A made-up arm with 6 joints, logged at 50 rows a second.
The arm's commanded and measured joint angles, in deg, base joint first. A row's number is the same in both.
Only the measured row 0 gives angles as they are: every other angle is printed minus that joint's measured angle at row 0.
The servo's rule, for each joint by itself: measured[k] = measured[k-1] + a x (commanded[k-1-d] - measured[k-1]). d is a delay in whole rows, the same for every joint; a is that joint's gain. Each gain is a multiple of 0.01, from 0.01 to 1. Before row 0 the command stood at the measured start. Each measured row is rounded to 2 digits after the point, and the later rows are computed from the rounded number. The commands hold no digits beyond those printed.
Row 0, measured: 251.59 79.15 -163.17 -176.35 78.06 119.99
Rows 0 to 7, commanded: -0.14 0.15 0.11 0.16 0.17 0.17; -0.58 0.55 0.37 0.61 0.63 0.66; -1.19 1.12 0.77 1.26 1.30 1.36; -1.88 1.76 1.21 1.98 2.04 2.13; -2.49 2.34 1.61 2.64 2.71 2.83; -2.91 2.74 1.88 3.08 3.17 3.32; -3.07 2.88 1.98 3.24 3.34 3.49; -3.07 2.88 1.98 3.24 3.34 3.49
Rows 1 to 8, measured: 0.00 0.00 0.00 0.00 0.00 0.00; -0.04 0.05 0.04 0.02 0.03 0.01; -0.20 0.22 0.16 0.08 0.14 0.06; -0.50 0.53 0.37 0.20 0.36 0.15; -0.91 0.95 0.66 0.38 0.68 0.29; -1.38 1.42 0.99 0.61 1.07 0.47; -1.84 1.87 1.30 0.86 1.47 0.67; -2.21 2.21 1.54 1.10 1.83 0.87
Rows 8 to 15, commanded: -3.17 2.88 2.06 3.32 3.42 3.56; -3.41 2.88 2.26 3.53 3.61 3.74; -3.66 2.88 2.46 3.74 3.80 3.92; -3.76 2.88 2.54 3.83 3.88 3.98; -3.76 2.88 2.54 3.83 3.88 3.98; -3.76 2.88 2.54 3.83 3.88 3.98; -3.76 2.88 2.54 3.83 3.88 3.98; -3.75 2.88 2.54 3.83 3.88 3.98
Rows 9 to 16, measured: -2.47 2.44 1.69 1.31 2.12 1.05; -2.68 2.59 1.82 1.51 2.37 1.23; -2.90 2.69 1.97 1.71 2.61 1.41; -3.13 2.75 2.14 1.91 2.84 1.59; -3.32 2.79 2.28 2.10 3.04 1.76; -3.45 2.82 2.37 2.27 3.20 1.92; -3.54 2.84 2.43 2.43 3.33 2.06; -3.61 2.85 2.47 2.57 3.43 2.19
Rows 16 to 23, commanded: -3.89 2.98 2.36 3.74 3.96 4.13; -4.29 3.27 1.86 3.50 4.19 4.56; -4.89 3.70 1.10 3.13 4.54 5.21; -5.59 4.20 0.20 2.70 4.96 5.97; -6.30 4.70 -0.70 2.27 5.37 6.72; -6.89 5.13 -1.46 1.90 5.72 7.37; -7.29 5.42 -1.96 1.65 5.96 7.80; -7.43 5.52 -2.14 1.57 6.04 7.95
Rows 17 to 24, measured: -3.65 2.86 2.49 2.70 3.52 2.32; -3.72 2.90 2.44 2.80 3.60 2.45; -3.89 3.03 2.24 2.87 3.71 2.60; -4.19 3.26 1.84 2.90 3.87 2.78; -4.61 3.58 1.27 2.88 4.08 3.00; -5.12 3.96 0.58 2.82 4.33 3.26; -5.65 4.36 -0.13 2.73 4.59 3.55; -6.14 4.72 -0.77 2.62 4.85 3.85
